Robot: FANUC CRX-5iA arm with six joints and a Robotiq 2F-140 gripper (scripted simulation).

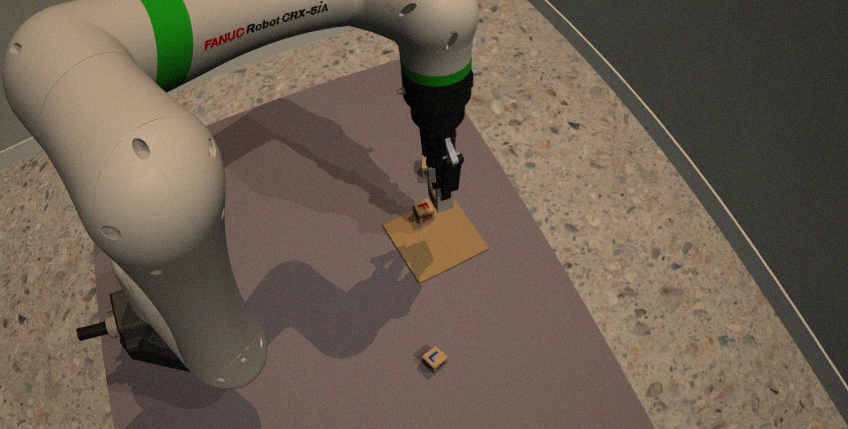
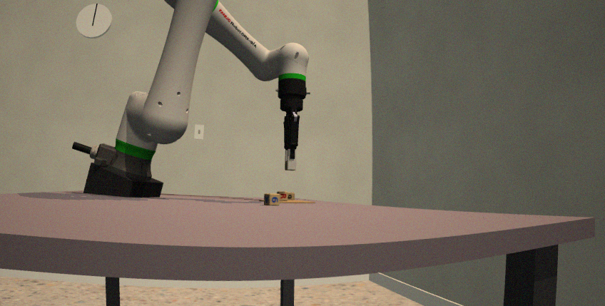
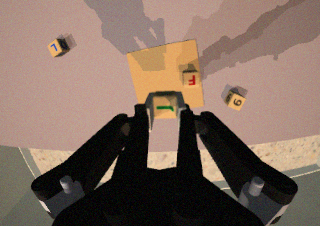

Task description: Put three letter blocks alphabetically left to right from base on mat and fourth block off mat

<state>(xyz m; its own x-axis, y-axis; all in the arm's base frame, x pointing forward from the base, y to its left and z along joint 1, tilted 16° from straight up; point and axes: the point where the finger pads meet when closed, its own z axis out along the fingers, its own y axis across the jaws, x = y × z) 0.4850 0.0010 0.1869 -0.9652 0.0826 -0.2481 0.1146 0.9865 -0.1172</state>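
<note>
Right now my hand is 20 mm above the green-lettered block. Round my hand: tan mat: 10 mm behind, 140 mm below; block marked 9: 50 mm ahead, 140 mm to the left, 120 mm below; red-lettered block: 10 mm behind, 50 mm to the left, 120 mm below.
</note>
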